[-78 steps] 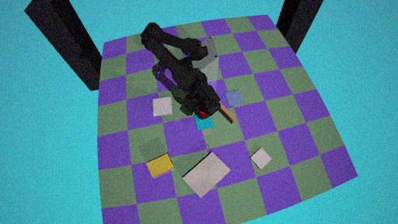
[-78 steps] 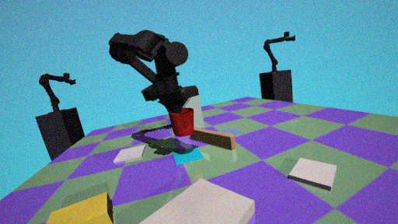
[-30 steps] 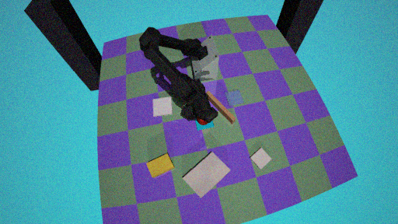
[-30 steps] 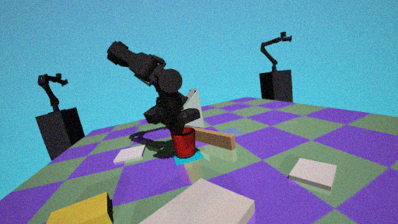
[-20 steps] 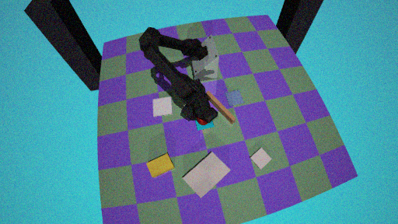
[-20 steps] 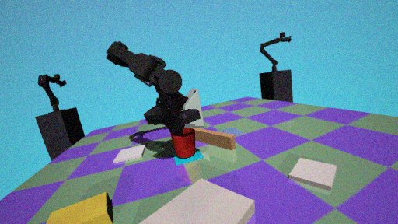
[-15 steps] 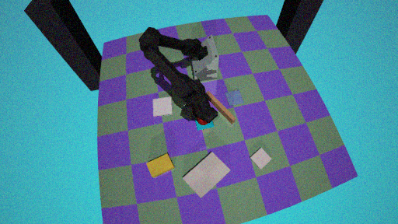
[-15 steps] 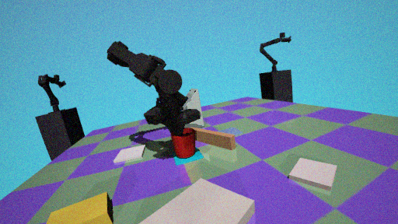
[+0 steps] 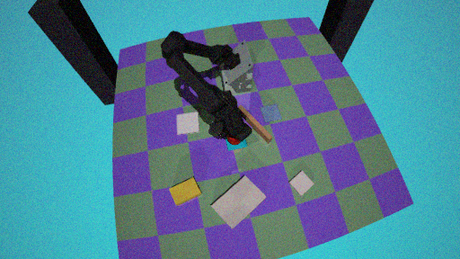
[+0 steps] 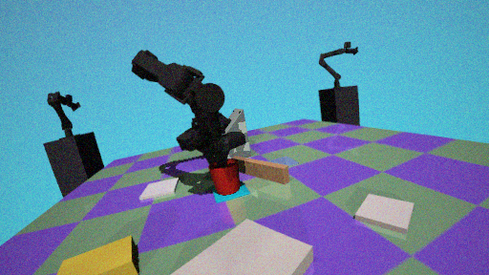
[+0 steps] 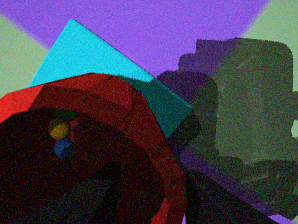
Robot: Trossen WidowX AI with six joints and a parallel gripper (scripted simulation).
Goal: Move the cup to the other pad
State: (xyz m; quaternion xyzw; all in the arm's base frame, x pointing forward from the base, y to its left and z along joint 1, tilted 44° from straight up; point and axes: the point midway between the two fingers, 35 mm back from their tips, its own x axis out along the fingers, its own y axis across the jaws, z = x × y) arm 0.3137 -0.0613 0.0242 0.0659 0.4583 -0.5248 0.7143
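Right now my gripper tip is 20 mm short of the red cup, 10 mm to the right of it and 10 mm above it. Also, from my gripper tip: yellow marble (40 mm ahead, 30 mm to the left, 30 mm below); wooden block (110 mm to the left, 40 mm below, 30 mm behind); cyan pad (60 mm below, 30 mm ahead, 20 mm to the left).
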